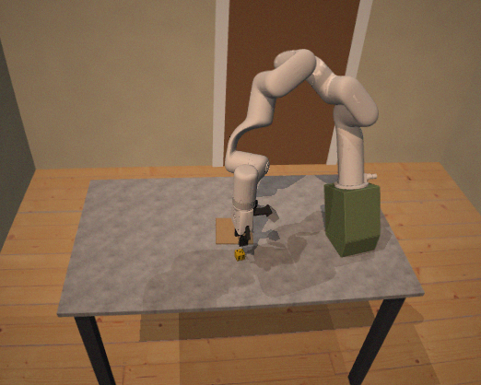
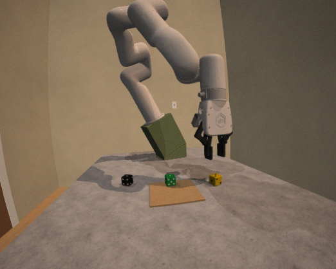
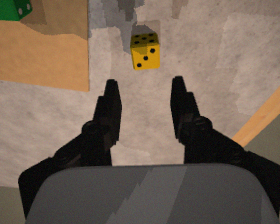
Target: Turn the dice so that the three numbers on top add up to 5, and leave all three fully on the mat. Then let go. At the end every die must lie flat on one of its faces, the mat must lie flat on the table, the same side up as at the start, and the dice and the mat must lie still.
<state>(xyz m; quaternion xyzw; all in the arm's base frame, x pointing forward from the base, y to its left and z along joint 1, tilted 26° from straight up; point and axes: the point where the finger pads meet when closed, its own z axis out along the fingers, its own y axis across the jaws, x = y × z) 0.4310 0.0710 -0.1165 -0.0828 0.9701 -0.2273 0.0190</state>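
Right now my hand is 90 mm above the yellow die. The rest, counted from my hand: tan mat (140 mm to the right, 100 mm below); green die (40 mm behind, 130 mm to the right, 90 mm below); black die (100 mm behind, 270 mm to the right, 90 mm below).
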